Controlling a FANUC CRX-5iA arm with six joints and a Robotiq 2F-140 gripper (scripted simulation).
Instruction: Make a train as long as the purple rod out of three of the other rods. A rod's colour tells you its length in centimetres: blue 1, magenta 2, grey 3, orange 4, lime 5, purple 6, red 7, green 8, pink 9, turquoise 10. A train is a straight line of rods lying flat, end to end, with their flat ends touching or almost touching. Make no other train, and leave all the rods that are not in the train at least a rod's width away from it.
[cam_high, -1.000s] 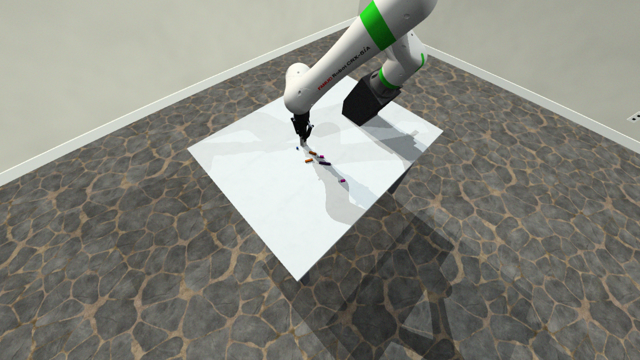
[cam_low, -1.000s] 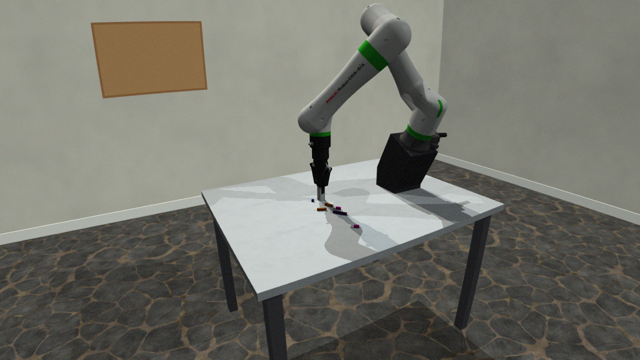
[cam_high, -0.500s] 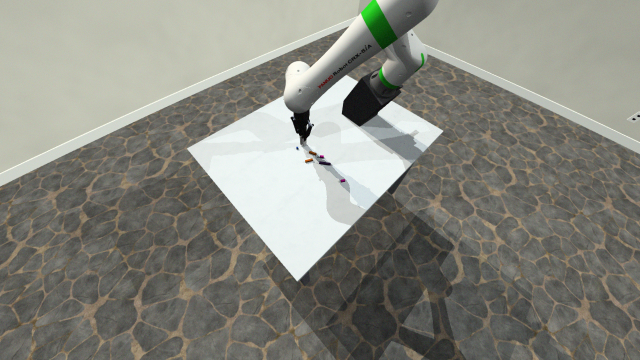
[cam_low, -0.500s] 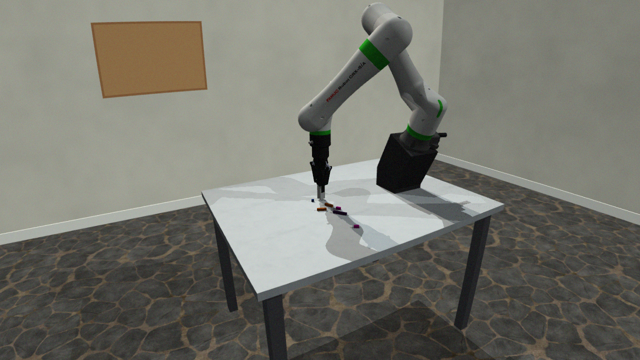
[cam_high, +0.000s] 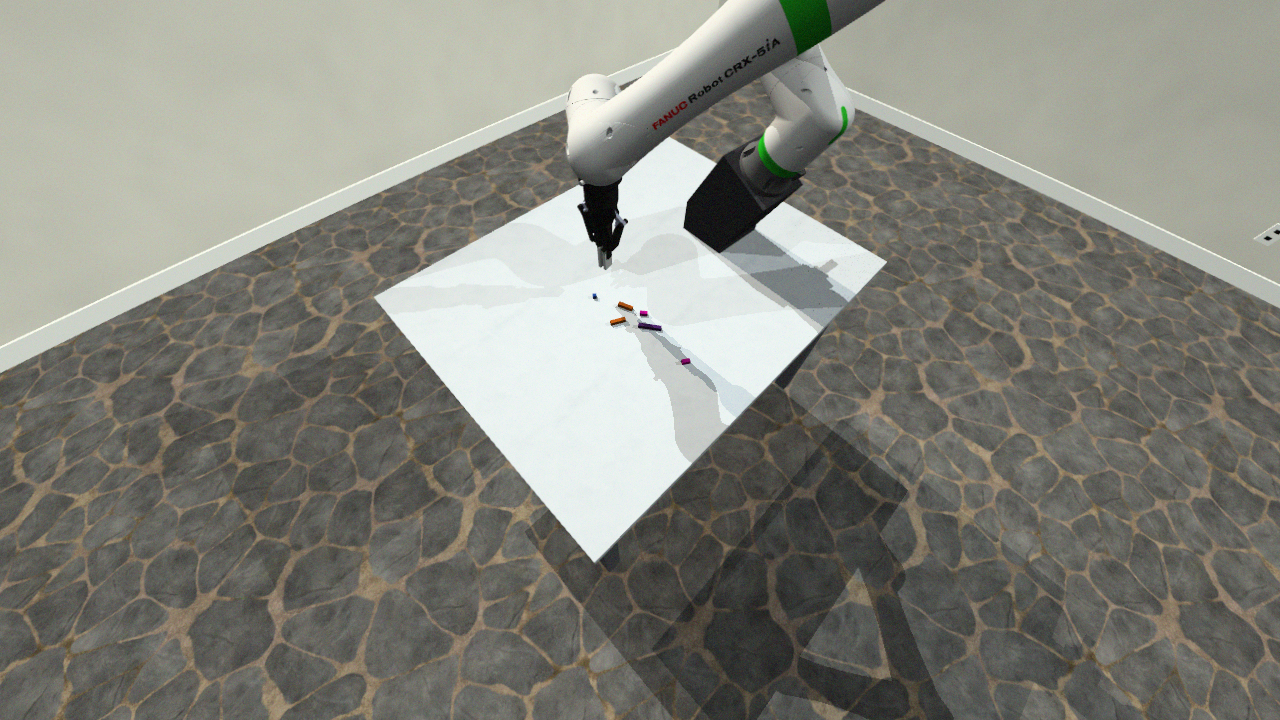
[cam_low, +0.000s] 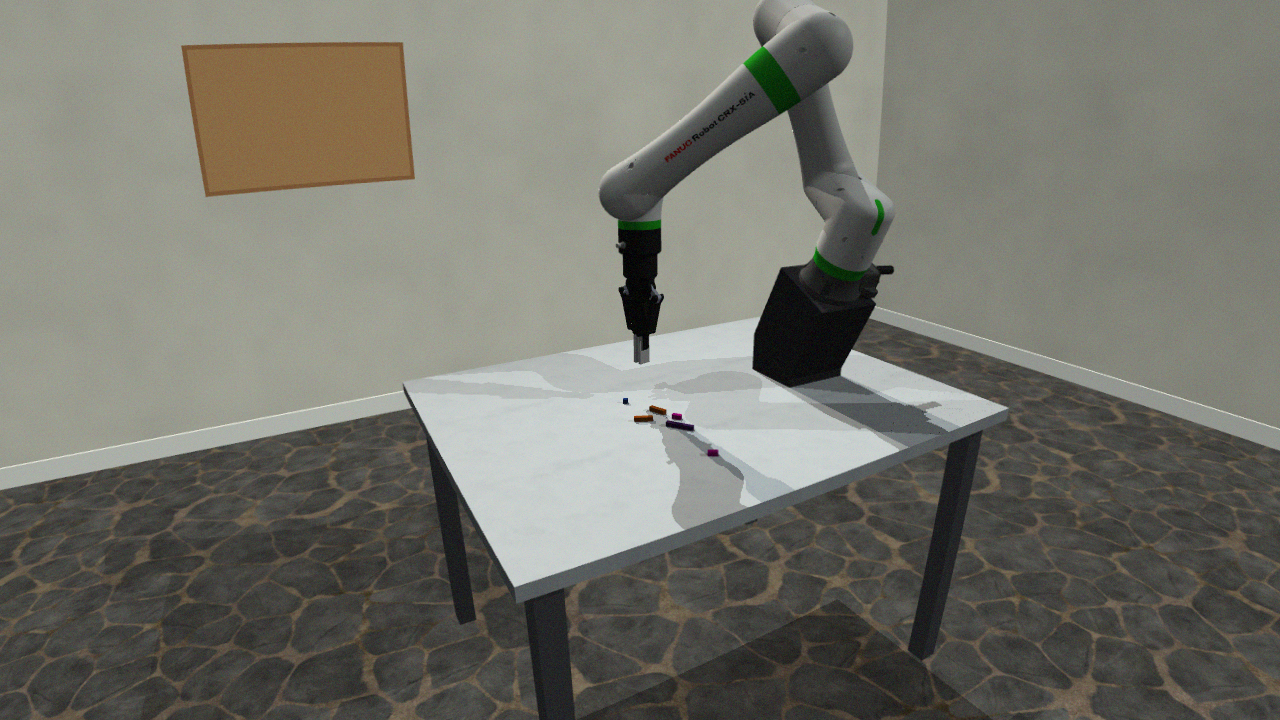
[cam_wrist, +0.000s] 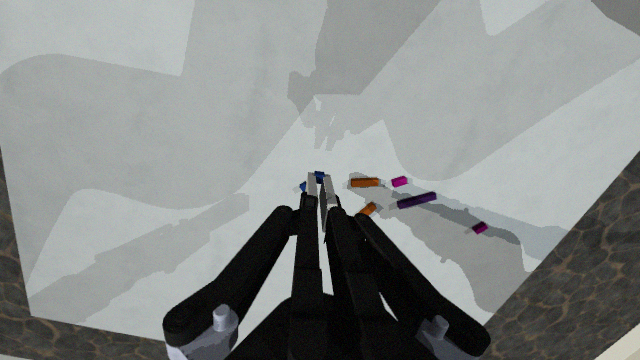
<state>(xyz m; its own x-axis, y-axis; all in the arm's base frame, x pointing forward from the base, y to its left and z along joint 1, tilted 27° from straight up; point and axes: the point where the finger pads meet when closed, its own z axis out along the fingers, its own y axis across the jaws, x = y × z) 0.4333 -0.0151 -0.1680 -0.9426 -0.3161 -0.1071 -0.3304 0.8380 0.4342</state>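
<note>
The purple rod is 20 mm behind my hand, 170 mm to the left of it and 120 mm below it.
</note>
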